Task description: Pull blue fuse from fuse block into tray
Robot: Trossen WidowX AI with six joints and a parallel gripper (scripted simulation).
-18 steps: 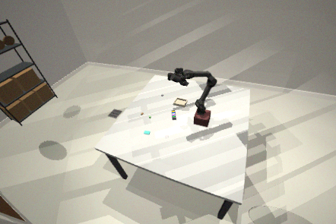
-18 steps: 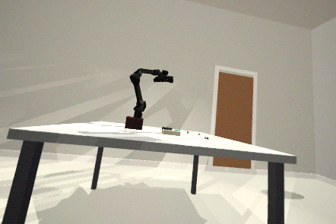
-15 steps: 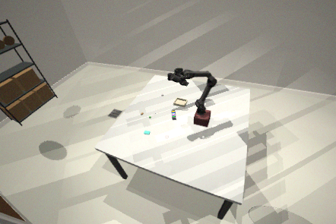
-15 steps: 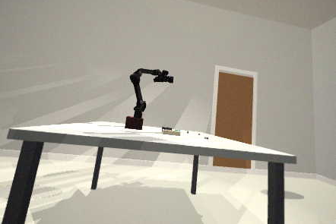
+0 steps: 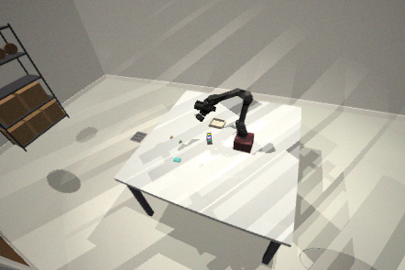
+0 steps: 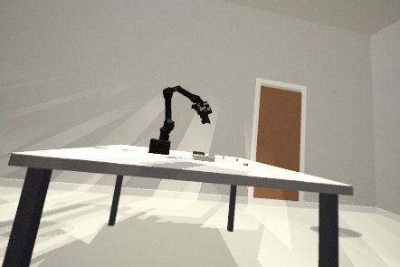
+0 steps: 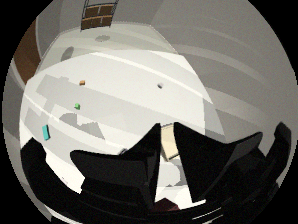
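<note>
My gripper tip is now 40 mm past the blue fuse, 30 mm to the right of it and 240 mm above it. Round my gripper tip: tan tray: 50 mm behind, 160 mm to the right, 270 mm below.
</note>
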